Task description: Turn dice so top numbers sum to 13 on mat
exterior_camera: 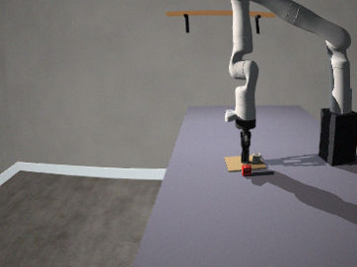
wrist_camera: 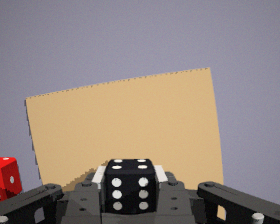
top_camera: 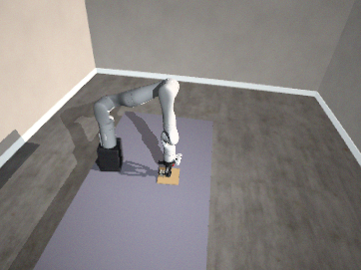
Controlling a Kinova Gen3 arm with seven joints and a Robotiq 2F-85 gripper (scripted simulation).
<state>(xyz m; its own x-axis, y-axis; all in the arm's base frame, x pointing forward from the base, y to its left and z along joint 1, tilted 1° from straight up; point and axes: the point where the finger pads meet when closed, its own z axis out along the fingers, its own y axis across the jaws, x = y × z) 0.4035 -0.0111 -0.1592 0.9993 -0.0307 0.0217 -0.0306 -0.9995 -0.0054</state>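
The black die lies right at my hand. Round my hand: tan mat 3 cm below; then red die 11 cm to the left, 1 cm below; then white die 4 cm behind, 1 cm below.
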